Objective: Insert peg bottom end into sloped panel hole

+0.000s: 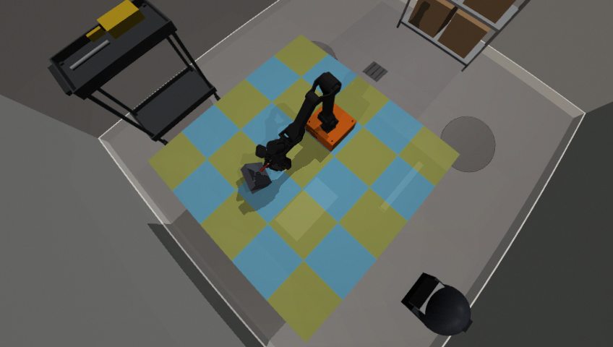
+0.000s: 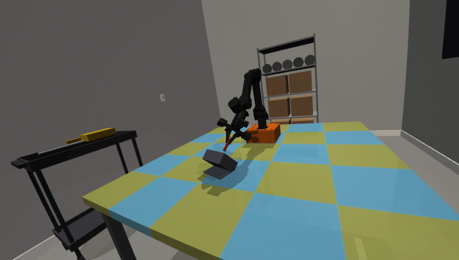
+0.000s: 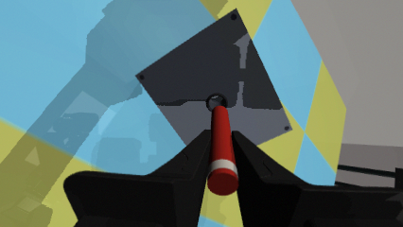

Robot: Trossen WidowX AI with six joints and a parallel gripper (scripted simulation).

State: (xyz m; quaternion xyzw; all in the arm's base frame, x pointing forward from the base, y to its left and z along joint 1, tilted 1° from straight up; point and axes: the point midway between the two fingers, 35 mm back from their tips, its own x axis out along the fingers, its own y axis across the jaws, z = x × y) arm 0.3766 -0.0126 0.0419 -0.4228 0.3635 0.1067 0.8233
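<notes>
Right now the dark sloped panel is 7 cm ahead of my gripper tip, 1 cm to the right of it and 7 cm below it. The rest, counted from my gripper tip: red round peg 1 cm behind, 1 cm above.
</notes>
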